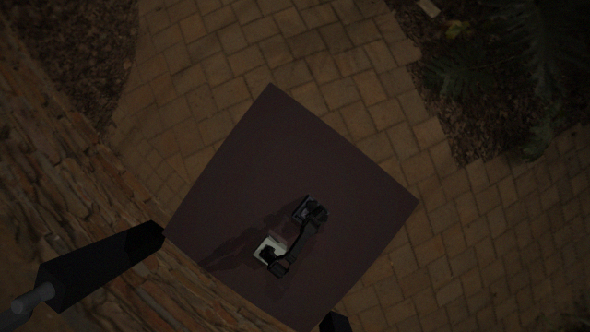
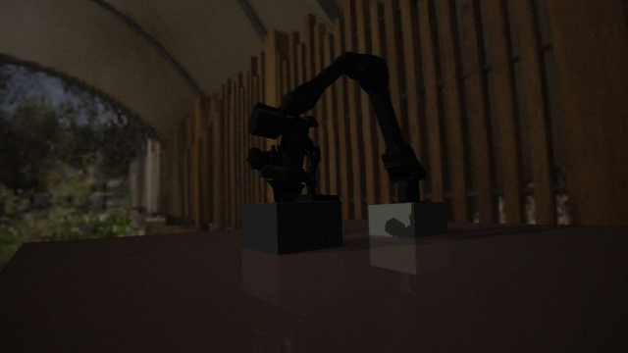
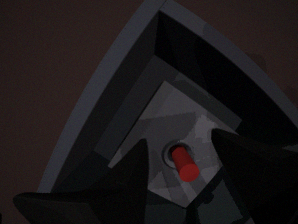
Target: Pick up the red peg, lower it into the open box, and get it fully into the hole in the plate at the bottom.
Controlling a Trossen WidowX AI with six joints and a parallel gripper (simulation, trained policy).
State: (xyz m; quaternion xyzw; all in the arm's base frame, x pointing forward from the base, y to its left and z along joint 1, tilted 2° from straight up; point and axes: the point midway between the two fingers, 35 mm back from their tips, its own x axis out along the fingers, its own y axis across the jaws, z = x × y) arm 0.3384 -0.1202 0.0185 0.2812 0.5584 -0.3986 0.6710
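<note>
The red peg is 1 cm behind my gripper tip, 2 cm to the left of it and 3 cm below it. The rest, counted from my gripper tip: dark box: 1 cm behind, 2 cm to the left, 5 cm below; grey plate: 1 cm behind, 2 cm to the left, 3 cm below.
</note>
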